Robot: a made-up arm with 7 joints.
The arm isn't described. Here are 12 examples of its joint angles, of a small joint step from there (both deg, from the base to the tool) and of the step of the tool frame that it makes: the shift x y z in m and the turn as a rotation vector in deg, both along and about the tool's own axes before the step.
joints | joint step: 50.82 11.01 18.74 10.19 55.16 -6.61 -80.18 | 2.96 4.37 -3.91 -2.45 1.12 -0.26 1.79
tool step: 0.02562 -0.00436 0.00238 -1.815 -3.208 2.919
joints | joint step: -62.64 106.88 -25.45 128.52 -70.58 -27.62 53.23 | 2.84 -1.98 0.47 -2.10 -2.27 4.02 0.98
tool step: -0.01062 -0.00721 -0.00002 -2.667 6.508 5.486
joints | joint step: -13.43 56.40 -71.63 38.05 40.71 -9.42 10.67 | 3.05 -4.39 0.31 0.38 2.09 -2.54 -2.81
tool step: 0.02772 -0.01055 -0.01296 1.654 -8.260 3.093
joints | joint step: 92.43 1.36 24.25 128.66 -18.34 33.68 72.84 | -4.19 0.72 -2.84 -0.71 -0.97 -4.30 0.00
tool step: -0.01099 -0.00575 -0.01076 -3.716 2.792 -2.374
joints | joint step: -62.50 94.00 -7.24 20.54 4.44 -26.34 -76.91 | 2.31 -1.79 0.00 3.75 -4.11 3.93 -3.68
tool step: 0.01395 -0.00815 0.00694 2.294 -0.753 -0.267
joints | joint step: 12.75 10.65 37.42 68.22 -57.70 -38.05 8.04 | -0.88 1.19 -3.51 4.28 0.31 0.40 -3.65
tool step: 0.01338 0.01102 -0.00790 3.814 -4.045 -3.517
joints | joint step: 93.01 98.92 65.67 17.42 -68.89 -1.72 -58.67 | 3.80 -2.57 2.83 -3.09 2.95 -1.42 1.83
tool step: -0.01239 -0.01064 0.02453 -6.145 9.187 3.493
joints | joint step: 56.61 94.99 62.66 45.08 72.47 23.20 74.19 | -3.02 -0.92 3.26 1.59 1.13 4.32 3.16
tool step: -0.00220 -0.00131 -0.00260 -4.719 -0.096 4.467
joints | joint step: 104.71 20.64 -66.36 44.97 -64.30 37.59 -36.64 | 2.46 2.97 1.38 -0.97 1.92 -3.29 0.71
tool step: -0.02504 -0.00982 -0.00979 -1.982 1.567 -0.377
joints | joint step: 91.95 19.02 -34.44 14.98 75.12 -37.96 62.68 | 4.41 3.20 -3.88 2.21 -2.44 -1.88 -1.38
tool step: 0.02663 0.01269 -0.01890 -4.247 -0.370 -7.625
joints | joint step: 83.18 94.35 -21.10 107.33 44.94 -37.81 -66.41 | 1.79 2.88 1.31 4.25 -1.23 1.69 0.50
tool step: 0.01799 -0.00848 -0.00436 -3.904 -3.869 0.404
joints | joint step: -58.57 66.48 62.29 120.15 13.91 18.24 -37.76 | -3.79 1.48 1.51 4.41 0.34 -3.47 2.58
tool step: 0.01674 -0.00522 0.01045 -6.227 -7.015 3.490
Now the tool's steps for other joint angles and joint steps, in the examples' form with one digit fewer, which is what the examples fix.
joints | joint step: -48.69 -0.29 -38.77 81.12 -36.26 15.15 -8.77 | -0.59 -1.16 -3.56 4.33 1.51 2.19 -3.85
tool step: 0.0248 -0.0022 0.0077 2.90 -3.25 2.82
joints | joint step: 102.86 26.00 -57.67 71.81 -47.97 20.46 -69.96 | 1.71 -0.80 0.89 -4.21 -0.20 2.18 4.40
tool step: -0.0116 -0.0076 -0.0021 -4.97 1.37 -5.22
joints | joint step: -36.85 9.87 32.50 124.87 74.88 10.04 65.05 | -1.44 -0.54 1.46 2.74 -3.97 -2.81 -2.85
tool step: 0.0051 -0.0063 -0.0037 2.63 2.77 -5.77
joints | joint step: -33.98 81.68 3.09 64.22 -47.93 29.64 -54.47 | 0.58 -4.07 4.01 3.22 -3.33 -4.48 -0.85
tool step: 0.0063 0.0088 -0.0044 3.26 0.52 5.85
